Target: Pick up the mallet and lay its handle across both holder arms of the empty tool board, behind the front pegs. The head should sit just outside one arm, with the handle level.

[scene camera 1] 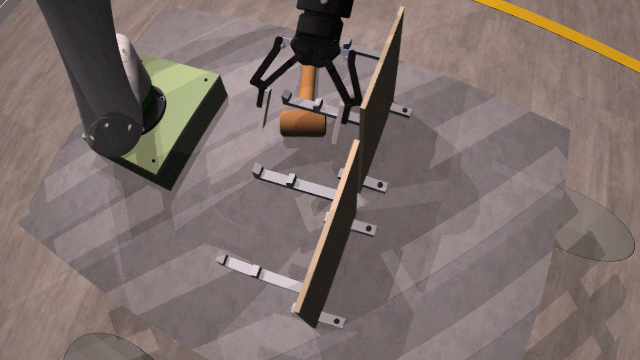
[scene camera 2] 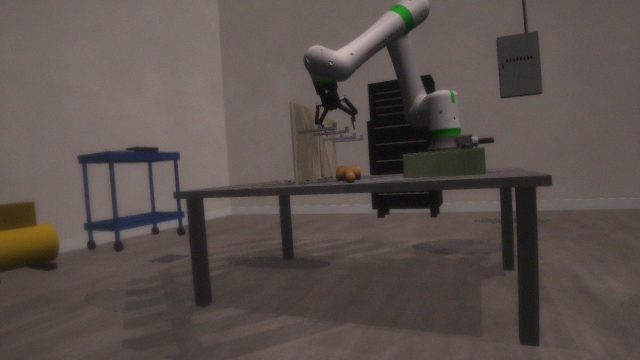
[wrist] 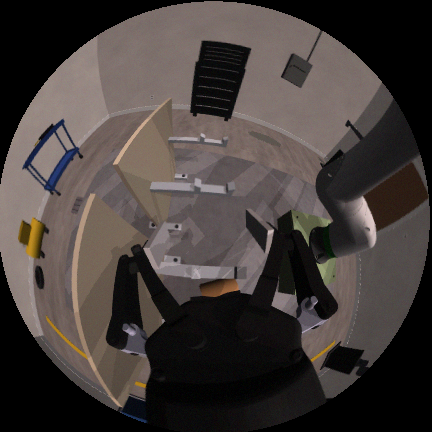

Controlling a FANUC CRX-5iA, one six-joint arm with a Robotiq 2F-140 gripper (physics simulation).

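Pixels of known places: gripper, between the fingertips: (scene camera 1: 297, 133) (wrist: 206, 223); arm's base, origin of its link: (scene camera 2: 446, 151) (wrist: 318, 244).
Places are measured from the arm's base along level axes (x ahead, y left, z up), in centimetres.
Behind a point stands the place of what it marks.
Observation:
The orange mallet (scene camera 1: 302, 123) @(y 12.9, x 39.2, z -3.8 cm) (scene camera 2: 348, 173) @(y 36.9, x 30.1, z -6.1 cm) (wrist: 220, 287) @(y 13.4, x 38.5, z -3.4 cm) lies on the table, its handle passing below the near arm (scene camera 1: 300, 103) @(y 8.3, x 42.7, z 12.1 cm) of the far board (scene camera 1: 381, 95) @(y 15.7, x 55.8, z 12.3 cm). In the wrist view the handle is hidden behind the gripper body. My gripper (scene camera 1: 302, 115) (scene camera 2: 336, 124) @(y 1.8, x 45.3, z 12.8 cm) (wrist: 206, 223) @(y 1.8, x 45.3, z 12.8 cm) is wide open and empty, above the mallet and close to that arm; the exact gap cannot be told. The other board (scene camera 1: 327, 240) @(y -15.2, x 59.0, z 19.5 cm) (wrist: 147, 160) @(y -7.2, x 57.4, z 15.2 cm) has two pale arms (scene camera 1: 312, 188) @(y -5.7, x 51.5, z 10.6 cm) (scene camera 1: 280, 280) @(y -22.2, x 53.5, z 10.6 cm) with raised pegs. No mallet rests on the visible arms of either board.
The green robot base block (scene camera 1: 182, 95) @(y 8.0, x 8.8, z -0.1 cm) (scene camera 2: 444, 162) @(y 16.7, x -0.5, z -4.4 cm) (wrist: 286, 270) @(y 8.7, x 14.9, z -4.9 cm) stands on the table (scene camera 2: 500, 181) @(y 44.8, x -17.9, z -10.6 cm), opposite the boards. The far board's other arm (scene camera 1: 367, 50) @(y 26.0, x 49.3, z 12.1 cm) is partly behind the gripper. A blue cart (scene camera 2: 113, 175) and a black cabinet (scene camera 2: 387, 150) (wrist: 220, 80) stand away from the table.

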